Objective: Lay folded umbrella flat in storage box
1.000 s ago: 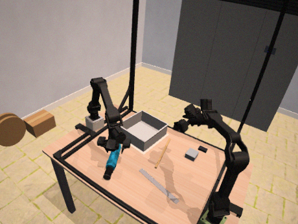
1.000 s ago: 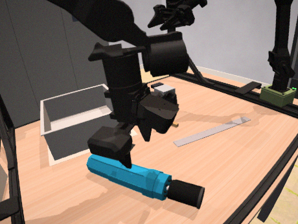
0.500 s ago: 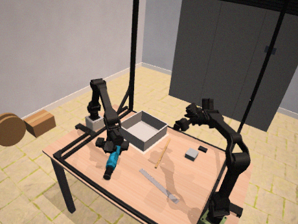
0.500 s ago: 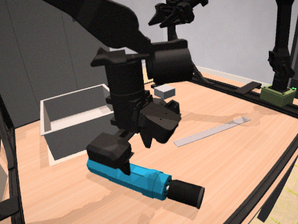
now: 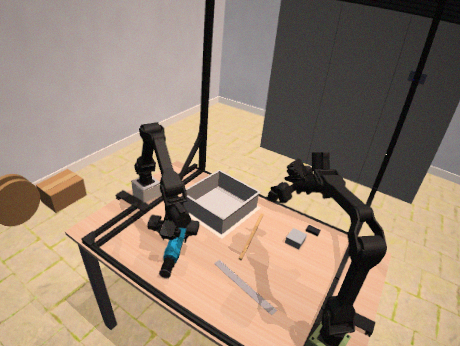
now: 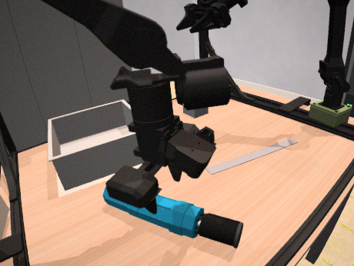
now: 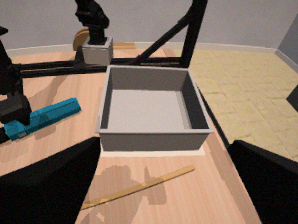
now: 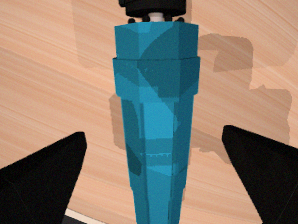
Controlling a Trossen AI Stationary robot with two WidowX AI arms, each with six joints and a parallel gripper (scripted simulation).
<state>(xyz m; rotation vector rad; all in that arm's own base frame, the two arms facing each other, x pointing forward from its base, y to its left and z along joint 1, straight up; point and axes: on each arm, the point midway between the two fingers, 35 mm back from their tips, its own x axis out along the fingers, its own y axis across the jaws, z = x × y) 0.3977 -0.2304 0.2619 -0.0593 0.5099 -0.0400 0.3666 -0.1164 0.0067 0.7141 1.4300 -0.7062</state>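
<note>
Right now the folded umbrella is 70 mm below my right hand. Round my right hand: thin wooden stick (310 mm behind, 140 mm to the left, 100 mm below); then grey storage box (330 mm behind, 90 mm to the right, 50 mm below); then metal ruler (290 mm to the left, 100 mm below, 100 mm behind).
</note>
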